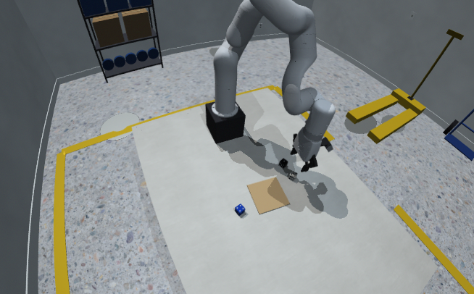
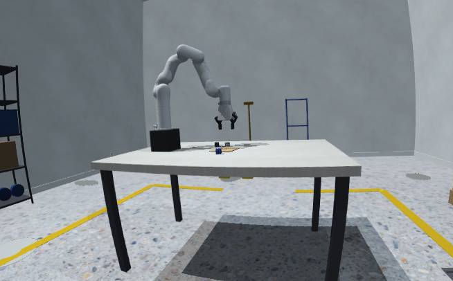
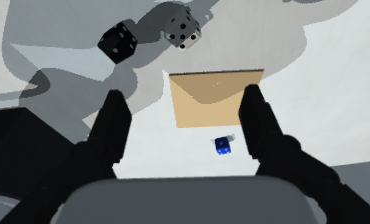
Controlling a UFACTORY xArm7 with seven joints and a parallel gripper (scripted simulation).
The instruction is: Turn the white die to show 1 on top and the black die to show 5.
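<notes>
Now: hand 11 cm above the white die. Also, from my hand: black die (11 cm below, 8 cm behind, 1 cm to the left); blue die (29 cm to the right, 11 cm below, 1 cm ahead); tan mat (15 cm to the right, 13 cm below, 1 cm ahead).
</notes>
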